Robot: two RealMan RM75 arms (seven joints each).
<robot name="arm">
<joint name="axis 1" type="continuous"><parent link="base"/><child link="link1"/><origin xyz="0 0 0.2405"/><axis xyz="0 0 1"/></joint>
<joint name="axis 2" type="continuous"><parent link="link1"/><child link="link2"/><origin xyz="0 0 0" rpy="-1.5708 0 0"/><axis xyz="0 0 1"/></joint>
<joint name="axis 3" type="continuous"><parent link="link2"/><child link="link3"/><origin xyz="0 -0.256 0" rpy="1.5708 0 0"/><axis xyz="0 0 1"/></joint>
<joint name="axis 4" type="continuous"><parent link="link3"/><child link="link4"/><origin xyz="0 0 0" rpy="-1.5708 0 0"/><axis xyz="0 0 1"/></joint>
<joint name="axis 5" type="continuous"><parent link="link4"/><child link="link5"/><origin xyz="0 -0.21 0" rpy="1.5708 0 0"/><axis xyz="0 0 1"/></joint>
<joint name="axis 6" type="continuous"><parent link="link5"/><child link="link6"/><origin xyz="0 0 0" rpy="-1.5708 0 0"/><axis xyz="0 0 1"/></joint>
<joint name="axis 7" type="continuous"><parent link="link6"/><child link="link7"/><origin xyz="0 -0.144 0" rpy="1.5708 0 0"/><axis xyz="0 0 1"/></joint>
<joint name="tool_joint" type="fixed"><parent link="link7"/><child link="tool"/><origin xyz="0 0 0"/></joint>
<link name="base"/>
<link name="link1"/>
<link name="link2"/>
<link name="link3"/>
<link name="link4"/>
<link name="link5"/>
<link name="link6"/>
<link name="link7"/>
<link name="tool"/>
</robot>
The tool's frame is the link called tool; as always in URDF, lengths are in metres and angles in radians. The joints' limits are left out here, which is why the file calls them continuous.
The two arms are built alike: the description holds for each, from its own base.
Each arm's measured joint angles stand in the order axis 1, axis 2, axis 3, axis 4, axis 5, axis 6, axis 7.
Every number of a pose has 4 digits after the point.
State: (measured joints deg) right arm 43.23 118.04 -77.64 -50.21 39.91 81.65 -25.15; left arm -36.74 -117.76 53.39 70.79 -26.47 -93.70 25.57
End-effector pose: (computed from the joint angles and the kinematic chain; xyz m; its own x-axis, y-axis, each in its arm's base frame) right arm 0.2056 0.3643 -0.0473 0.4846 -0.8585 0.1677 -0.8007 -0.5126 -0.3101; left arm -0.2345 0.3702 0.0661 0.3854 0.9169 0.1038 0.8397 -0.3018 -0.4514
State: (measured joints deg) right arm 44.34 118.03 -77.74 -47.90 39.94 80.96 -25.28; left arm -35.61 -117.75 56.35 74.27 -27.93 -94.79 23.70
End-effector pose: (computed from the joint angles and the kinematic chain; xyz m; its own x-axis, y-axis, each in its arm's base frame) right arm 0.2068 0.3651 -0.0512 0.4764 -0.8608 0.1792 -0.8030 -0.5090 -0.3100; left arm -0.2248 0.3667 0.0666 0.4054 0.9089 0.0977 0.8298 -0.3211 -0.4564
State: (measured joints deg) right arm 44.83 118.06 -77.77 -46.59 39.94 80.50 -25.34; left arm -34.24 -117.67 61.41 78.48 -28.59 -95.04 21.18
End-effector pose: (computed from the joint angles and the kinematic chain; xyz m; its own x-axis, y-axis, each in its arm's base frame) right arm 0.2082 0.3651 -0.0536 0.4698 -0.8633 0.1846 -0.8056 -0.5047 -0.3103; left arm -0.2128 0.3633 0.0639 0.4415 0.8940 0.0769 0.7999 -0.3533 -0.4851
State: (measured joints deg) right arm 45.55 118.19 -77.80 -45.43 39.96 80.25 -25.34; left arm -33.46 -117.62 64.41 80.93 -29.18 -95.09 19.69
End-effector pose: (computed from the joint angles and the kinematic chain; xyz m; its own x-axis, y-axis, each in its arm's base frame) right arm 0.2072 0.3653 -0.0564 0.4668 -0.8633 0.1918 -0.8067 -0.5045 -0.3078; left arm -0.2048 0.3608 0.0612 0.4645 0.8831 0.0656 0.7830 -0.3750 -0.4962
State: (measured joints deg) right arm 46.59 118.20 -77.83 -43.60 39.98 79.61 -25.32; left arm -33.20 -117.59 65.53 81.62 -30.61 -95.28 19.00
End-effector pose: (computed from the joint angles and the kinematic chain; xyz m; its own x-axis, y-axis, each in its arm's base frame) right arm 0.2071 0.3665 -0.0594 0.4611 -0.8649 0.1984 -0.8079 -0.5016 -0.3092; left arm -0.1997 0.3590 0.0581 0.4722 0.8792 0.0631 0.7866 -0.3879 -0.4804
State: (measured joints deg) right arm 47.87 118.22 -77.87 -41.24 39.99 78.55 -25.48; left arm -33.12 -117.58 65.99 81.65 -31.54 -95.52 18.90
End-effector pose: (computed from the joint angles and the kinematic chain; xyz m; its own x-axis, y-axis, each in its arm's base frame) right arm 0.2072 0.3682 -0.0632 0.4568 -0.8657 0.2048 -0.8076 -0.5000 -0.3125; left arm -0.1975 0.3576 0.0557 0.4752 0.8780 0.0575 0.7902 -0.3970 -0.4669
